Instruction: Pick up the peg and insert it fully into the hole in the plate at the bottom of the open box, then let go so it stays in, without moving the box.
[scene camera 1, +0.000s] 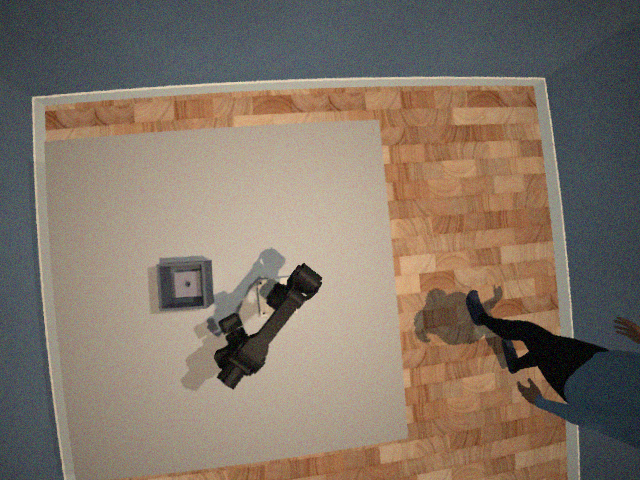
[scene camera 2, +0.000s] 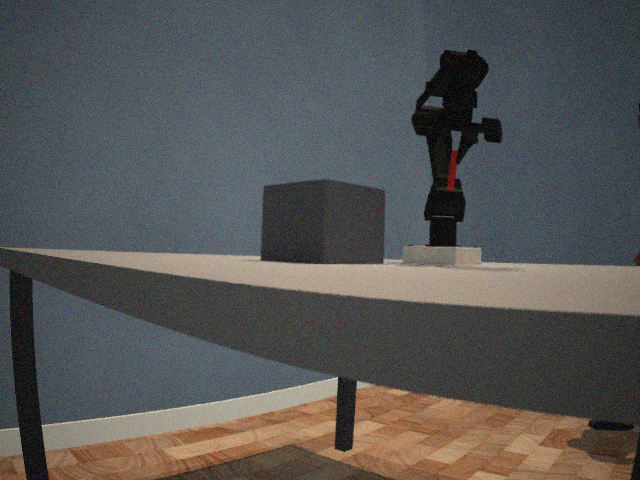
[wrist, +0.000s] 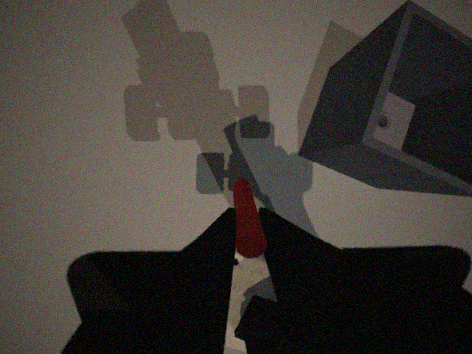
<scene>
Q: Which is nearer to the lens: the red peg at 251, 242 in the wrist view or the pale plate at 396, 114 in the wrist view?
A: The red peg.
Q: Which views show my gripper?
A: Scene camera 1, scene camera 2 and the wrist view: all of them.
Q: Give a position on a grey box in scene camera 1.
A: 167, 299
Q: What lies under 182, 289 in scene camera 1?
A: A pale plate.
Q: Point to my gripper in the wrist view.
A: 246, 215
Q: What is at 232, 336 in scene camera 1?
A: My gripper.
</scene>
